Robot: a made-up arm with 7 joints. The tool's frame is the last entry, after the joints.
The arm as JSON. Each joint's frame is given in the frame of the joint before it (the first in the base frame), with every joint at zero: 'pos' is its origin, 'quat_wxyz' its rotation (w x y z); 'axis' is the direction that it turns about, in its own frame. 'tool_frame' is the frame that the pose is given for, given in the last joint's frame.
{
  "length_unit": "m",
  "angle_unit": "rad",
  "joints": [
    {
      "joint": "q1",
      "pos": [
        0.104,
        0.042,
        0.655
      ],
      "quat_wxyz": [
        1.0,
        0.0,
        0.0,
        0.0
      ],
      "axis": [
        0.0,
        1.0,
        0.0
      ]
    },
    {
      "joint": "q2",
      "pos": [
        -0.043,
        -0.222,
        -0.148
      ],
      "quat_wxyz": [
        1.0,
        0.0,
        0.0,
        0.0
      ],
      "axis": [
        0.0,
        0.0,
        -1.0
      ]
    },
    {
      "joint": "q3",
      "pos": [
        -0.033,
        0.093,
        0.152
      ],
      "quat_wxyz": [
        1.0,
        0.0,
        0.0,
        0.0
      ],
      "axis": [
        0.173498,
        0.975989,
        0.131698
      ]
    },
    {
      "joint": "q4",
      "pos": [
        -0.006,
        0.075,
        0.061
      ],
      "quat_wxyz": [
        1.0,
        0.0,
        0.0,
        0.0
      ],
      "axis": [
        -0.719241,
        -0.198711,
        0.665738
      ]
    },
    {
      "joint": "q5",
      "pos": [
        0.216,
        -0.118,
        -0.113
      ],
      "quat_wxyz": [
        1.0,
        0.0,
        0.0,
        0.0
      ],
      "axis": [
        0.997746,
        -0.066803,
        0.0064
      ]
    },
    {
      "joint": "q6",
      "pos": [
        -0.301,
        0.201,
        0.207
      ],
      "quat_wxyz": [
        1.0,
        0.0,
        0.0,
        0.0
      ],
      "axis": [
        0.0,
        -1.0,
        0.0
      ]
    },
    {
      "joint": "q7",
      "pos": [
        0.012,
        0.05,
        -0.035
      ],
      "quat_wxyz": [
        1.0,
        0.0,
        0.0,
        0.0
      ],
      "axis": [
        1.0,
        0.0,
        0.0
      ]
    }
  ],
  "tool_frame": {
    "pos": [
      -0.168,
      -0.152,
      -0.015
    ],
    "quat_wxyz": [
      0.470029,
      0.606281,
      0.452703,
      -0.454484
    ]
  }
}
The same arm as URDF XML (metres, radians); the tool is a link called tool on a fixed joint. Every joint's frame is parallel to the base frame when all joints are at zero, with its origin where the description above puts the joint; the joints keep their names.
<robot name="arm">
<link name="base"/>
<link name="link1"/>
<link name="link2"/>
<link name="link3"/>
<link name="link4"/>
<link name="link5"/>
<link name="link6"/>
<link name="link7"/>
<link name="tool"/>
<joint name="q1" type="continuous"><parent link="base"/><child link="link1"/><origin xyz="0.104 0.042 0.655" rpy="0 0 0"/><axis xyz="0 1 0"/></joint>
<joint name="q2" type="continuous"><parent link="link1"/><child link="link2"/><origin xyz="-0.043 -0.222 -0.148" rpy="0 0 0"/><axis xyz="0 0 -1"/></joint>
<joint name="q3" type="continuous"><parent link="link2"/><child link="link3"/><origin xyz="-0.033 0.093 0.152" rpy="0 0 0"/><axis xyz="0.173498 0.975989 0.131698"/></joint>
<joint name="q4" type="continuous"><parent link="link3"/><child link="link4"/><origin xyz="-0.006 0.075 0.061" rpy="0 0 0"/><axis xyz="-0.719241 -0.198711 0.665738"/></joint>
<joint name="q5" type="continuous"><parent link="link4"/><child link="link5"/><origin xyz="0.216 -0.118 -0.113" rpy="0 0 0"/><axis xyz="0.997746 -0.066803 0.0064"/></joint>
<joint name="q6" type="continuous"><parent link="link5"/><child link="link6"/><origin xyz="-0.301 0.201 0.207" rpy="0 0 0"/><axis xyz="0 -1 0"/></joint>
<joint name="q7" type="continuous"><parent link="link6"/><child link="link7"/><origin xyz="0.012 0.05 -0.035" rpy="0 0 0"/><axis xyz="1 0 0"/></joint>
<joint name="tool_fixed" type="fixed"><parent link="link7"/><child link="tool"/><origin xyz="-0.168 -0.152 -0.015" rpy="2.312 1.3543 0.6023"/></joint>
</robot>

